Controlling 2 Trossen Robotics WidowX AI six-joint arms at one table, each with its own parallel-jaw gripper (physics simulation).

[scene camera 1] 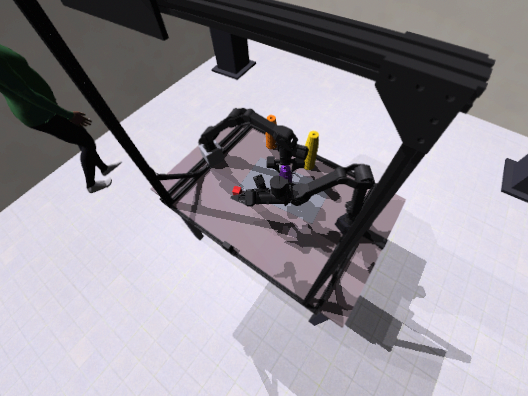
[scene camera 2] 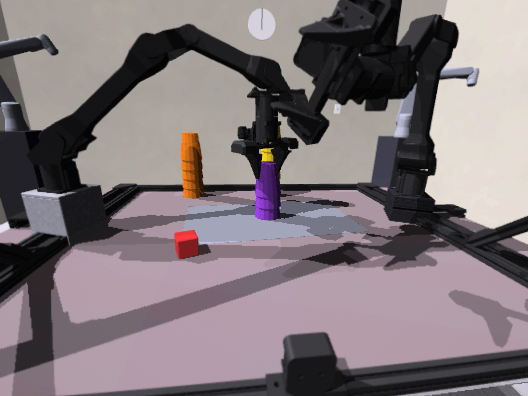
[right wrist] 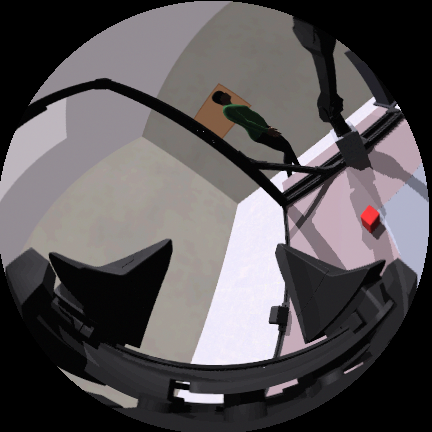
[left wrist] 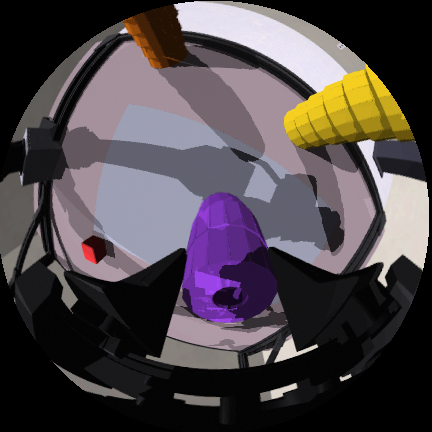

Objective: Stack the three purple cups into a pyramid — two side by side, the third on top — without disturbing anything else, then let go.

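Frame: origin at the left arm's base, x ahead, y left, z up, level; centimetres.
Where they show: left gripper, fingertip midpoint: (scene camera 1: 285, 172) (scene camera 2: 266, 177) (left wrist: 227, 253); right gripper, fingertip midpoint: (scene camera 1: 233, 196) (scene camera 2: 285, 73) (right wrist: 225, 247); left arm's base, origin of the base link: (scene camera 1: 209, 146) (scene camera 2: 63, 188) (right wrist: 342, 129); right arm's base, origin of the base link: (scene camera 1: 352, 220) (scene camera 2: 409, 193).
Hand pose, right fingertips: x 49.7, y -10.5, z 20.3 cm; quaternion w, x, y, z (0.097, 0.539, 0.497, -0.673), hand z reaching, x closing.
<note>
Things, the pixels of their centre, and the offset from my right fingertips. Level surfaces: height alone.
- blue-grey mat, its level: dz -30.9 cm
- orange stack, body centre: (scene camera 2: 190, 156) (scene camera 1: 270, 128) dy +45.0, dx -37.3, dz -17.1 cm
- red cube, body centre: (scene camera 2: 186, 243) (left wrist: 93, 248) (right wrist: 370, 218) (scene camera 1: 237, 191) dy +9.2, dx -19.6, dz -28.9 cm
The purple cups (scene camera 1: 285, 172) (scene camera 2: 267, 195) (left wrist: 220, 225) stand nested in one upright stack on the blue-grey mat (scene camera 2: 215, 230) (left wrist: 112, 200), narrow end up. How many cups it holds cannot be told. My left gripper (scene camera 1: 285, 168) (scene camera 2: 268, 172) (left wrist: 227, 253) points down and is shut on the upper part of this stack, a finger on each side. The stack's base appears to rest on the mat. My right gripper (scene camera 1: 248, 189) (scene camera 2: 288, 68) (right wrist: 225, 247) is open and empty, raised above the table and close to the left arm's wrist in scene camera 2.
A yellow cup stack (scene camera 1: 312, 150) (scene camera 2: 267, 154) (left wrist: 340, 112) stands behind the purple one. An orange stack (scene camera 1: 270, 135) (scene camera 2: 191, 165) (left wrist: 160, 40) stands at the back left. A red cube (scene camera 1: 236, 190) (scene camera 2: 186, 244) (left wrist: 93, 249) (right wrist: 370, 218) lies near the mat's front left corner.
</note>
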